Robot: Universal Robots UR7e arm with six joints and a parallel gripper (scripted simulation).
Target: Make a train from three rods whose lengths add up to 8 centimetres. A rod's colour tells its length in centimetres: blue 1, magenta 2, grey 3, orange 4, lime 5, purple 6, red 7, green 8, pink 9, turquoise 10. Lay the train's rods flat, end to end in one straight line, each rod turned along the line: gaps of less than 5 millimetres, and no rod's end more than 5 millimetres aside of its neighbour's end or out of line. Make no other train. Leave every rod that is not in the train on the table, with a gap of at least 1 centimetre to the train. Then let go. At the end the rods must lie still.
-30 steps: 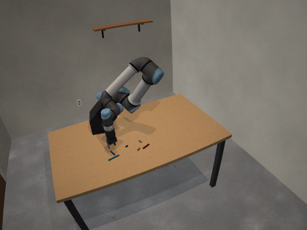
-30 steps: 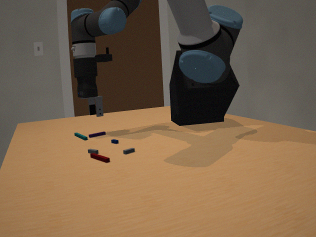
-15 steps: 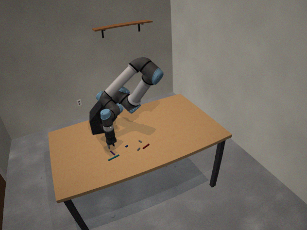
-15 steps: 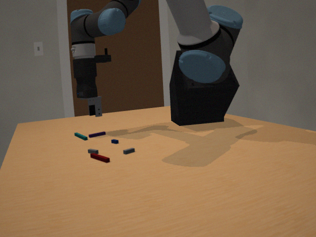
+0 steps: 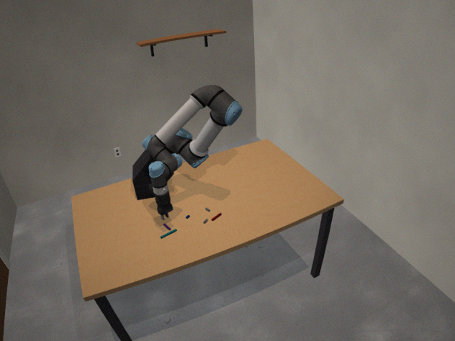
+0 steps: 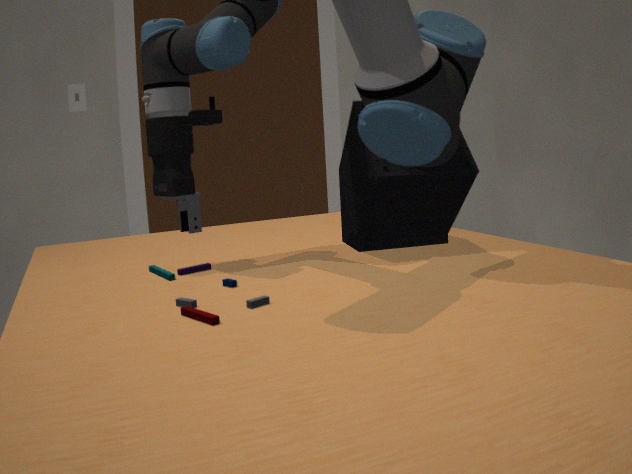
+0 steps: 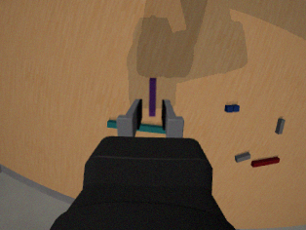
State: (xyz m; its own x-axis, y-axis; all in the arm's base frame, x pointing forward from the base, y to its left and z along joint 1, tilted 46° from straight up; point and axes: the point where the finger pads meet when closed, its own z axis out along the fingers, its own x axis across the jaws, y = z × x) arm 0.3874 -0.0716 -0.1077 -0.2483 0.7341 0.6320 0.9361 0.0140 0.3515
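The purple rod is 80 mm below my hand. From my hand the other things lie so: red rod: 60 mm ahead, 270 mm to the left, 80 mm below; then turquoise rod: 60 mm ahead, 10 mm to the right, 80 mm below.
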